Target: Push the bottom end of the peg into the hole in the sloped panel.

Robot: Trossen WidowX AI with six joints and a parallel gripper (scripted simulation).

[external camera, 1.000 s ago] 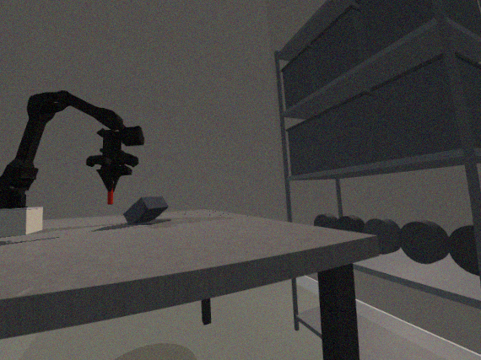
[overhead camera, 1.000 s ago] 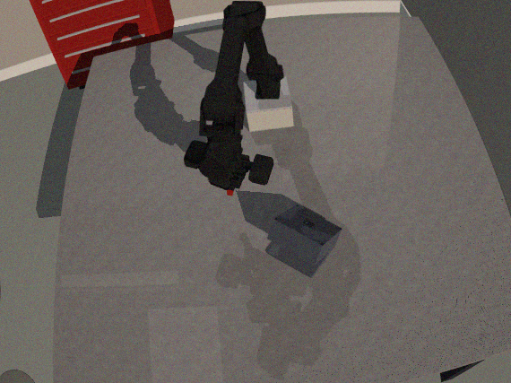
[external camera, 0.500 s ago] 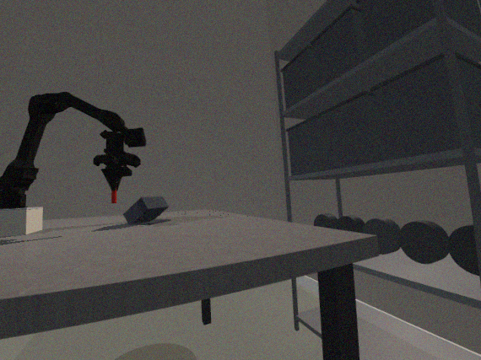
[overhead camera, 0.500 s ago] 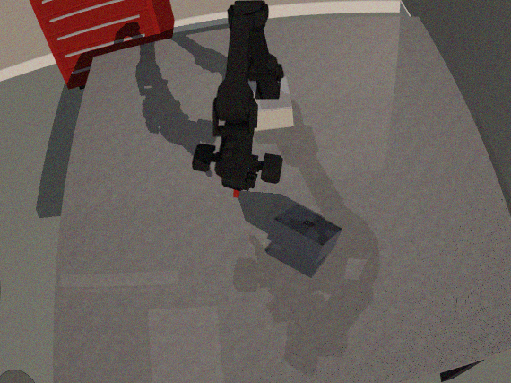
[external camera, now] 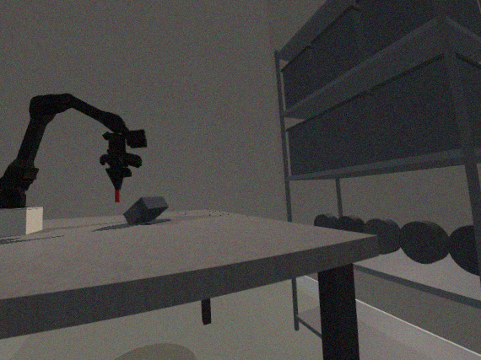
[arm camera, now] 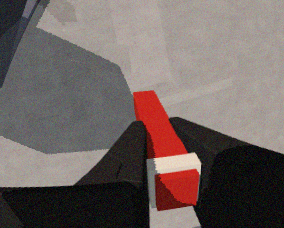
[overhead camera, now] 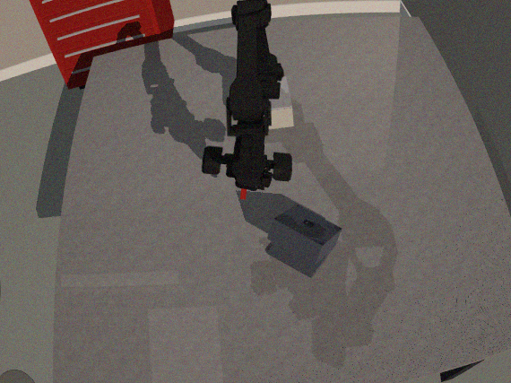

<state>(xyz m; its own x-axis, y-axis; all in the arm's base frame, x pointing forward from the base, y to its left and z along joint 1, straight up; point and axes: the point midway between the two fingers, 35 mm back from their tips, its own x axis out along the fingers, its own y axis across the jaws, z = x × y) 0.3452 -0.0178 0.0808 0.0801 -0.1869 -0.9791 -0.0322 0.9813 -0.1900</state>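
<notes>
My gripper tip is 14 cm to the right of the sloped panel, 8 cm above it and 7 cm short of it. Round my gripper tip: red square peg 2 cm above.
</notes>
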